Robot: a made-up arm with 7 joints.
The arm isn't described. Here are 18 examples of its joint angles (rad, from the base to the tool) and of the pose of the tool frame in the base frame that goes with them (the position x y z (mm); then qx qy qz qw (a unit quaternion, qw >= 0)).
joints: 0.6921 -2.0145 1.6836 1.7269 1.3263 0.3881 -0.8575
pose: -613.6 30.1 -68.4 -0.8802 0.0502 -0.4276 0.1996
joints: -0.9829 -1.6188 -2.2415 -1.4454 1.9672 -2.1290 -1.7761
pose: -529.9 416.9 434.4 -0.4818 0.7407 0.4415 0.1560
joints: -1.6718 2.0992 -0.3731 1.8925 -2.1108 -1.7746 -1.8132
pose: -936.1 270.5 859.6 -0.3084 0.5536 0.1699 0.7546
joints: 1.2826 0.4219 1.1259 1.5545 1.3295 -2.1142 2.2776
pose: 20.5 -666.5 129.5 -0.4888 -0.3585 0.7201 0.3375
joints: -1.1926 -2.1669 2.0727 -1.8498 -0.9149 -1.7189 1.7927
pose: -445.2 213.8 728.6 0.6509 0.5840 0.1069 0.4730
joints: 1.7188 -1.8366 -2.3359 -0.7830 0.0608 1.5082 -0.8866
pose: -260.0 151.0 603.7 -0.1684 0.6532 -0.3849 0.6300
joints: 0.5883 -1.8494 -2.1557 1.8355 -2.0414 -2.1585 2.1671
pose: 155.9 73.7 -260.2 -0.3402 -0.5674 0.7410 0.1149
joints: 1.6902 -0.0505 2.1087 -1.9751 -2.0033 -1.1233 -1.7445
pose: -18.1 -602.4 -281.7 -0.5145 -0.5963 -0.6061 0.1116
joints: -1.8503 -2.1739 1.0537 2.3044 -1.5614 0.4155 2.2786
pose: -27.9 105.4 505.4 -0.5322 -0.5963 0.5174 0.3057
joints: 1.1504 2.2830 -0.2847 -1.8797 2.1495 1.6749 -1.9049
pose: -830.5 286.4 379.0 -0.7404 0.0482 0.6700 0.0250
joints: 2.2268 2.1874 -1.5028 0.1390 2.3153 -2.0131 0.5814
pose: -267.9 572.4 52.6 0.0750 0.5505 -0.4129 0.7217
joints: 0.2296 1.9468 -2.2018 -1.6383 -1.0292 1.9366 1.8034
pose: -25.9 -340.1 398.9 -0.7771 0.1860 0.4122 0.4378
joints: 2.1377 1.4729 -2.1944 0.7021 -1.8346 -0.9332 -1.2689
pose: -69.9 779.1 121.6 -0.3519 0.7666 -0.3880 0.3714
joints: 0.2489 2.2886 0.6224 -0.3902 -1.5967 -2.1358 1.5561
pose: -339.3 -525.2 -239.4 -0.1930 -0.0689 -0.9010 0.3823
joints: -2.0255 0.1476 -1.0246 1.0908 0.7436 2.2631 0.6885
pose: -672.0 -254.2 -23.7 0.3957 0.6549 0.3889 0.5131
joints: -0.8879 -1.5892 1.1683 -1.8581 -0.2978 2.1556 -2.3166
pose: 341.2 7.2 -363.7 0.3637 -0.6392 0.5592 0.3825
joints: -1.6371 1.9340 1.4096 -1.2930 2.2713 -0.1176 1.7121
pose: -402.8 449.0 349.2 0.3856 -0.2348 -0.7985 0.3982
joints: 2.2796 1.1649 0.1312 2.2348 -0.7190 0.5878 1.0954
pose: -457.9 -129.0 42.2 0.2816 -0.6167 0.5145 0.5250
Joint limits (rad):
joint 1: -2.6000..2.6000
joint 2: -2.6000..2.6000
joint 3: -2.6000..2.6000
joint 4: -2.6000..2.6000
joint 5: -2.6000..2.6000
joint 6: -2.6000..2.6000
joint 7: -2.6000..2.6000
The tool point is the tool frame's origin. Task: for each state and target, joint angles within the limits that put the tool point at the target. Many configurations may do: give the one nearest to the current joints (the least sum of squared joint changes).
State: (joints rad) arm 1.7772 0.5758 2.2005 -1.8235 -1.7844 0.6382 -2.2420
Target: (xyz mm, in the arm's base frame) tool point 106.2 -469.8 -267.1
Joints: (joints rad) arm 1.6305 0.9248 2.3419 -1.7589 -2.1857 0.2766 -2.2022
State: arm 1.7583 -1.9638 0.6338 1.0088 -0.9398 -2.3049 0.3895
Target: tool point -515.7 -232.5 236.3
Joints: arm 1.5762 -1.6225 1.1389 1.1270 -1.0126 -2.3899 0.9116
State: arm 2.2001 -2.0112 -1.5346 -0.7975 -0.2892 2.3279 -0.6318
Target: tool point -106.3 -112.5 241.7
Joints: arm 2.4968 -2.1298 -1.4542 -0.6774 0.7161 2.6000 -0.5808
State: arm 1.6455 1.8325 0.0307 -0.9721 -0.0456 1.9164 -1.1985
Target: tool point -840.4 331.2 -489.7
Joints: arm 1.8965 1.5088 -0.0323 -1.1830 -0.4136 1.9415 -1.1628
